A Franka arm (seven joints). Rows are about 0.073 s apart.
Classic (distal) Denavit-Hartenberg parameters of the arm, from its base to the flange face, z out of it. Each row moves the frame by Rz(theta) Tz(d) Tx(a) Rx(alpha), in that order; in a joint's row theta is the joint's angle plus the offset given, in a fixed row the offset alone. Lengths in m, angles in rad.
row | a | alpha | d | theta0
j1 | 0 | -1.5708 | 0.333 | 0
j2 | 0 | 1.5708 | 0 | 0
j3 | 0.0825 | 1.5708 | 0.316 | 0
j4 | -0.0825 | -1.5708 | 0 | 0
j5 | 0 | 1.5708 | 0.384 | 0
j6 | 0.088 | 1.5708 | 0 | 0
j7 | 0 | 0 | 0.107 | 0
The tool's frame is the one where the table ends.
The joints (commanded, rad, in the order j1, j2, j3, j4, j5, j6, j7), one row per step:
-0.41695, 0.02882, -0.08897, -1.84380, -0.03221, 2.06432, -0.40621
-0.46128, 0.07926, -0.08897, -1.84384, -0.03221, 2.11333, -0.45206
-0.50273, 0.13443, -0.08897, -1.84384, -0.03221, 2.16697, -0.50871
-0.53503, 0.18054, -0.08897, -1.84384, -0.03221, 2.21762, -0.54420
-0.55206, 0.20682, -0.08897, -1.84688, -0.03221, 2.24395, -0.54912
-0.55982, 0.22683, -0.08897, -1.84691, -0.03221, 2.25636, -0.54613
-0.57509, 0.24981, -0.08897, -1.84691, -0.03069, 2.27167, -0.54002
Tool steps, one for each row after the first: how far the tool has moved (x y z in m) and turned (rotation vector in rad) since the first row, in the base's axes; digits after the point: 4 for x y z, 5 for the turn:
-0.0014, -0.0286, -0.0247, -0.00955, 0.00881, 0.00239
-0.0035, -0.0560, -0.0525, -0.02033, 0.01969, 0.01865
-0.0060, -0.0777, -0.0756, -0.03052, 0.02284, 0.02328
-0.0084, -0.0887, -0.0908, -0.03080, 0.02722, 0.01229
-0.0088, -0.0943, -0.1021, -0.02696, 0.03390, 0.00233
-0.0120, -0.1037, -0.1150, -0.02161, 0.03958, -0.01879

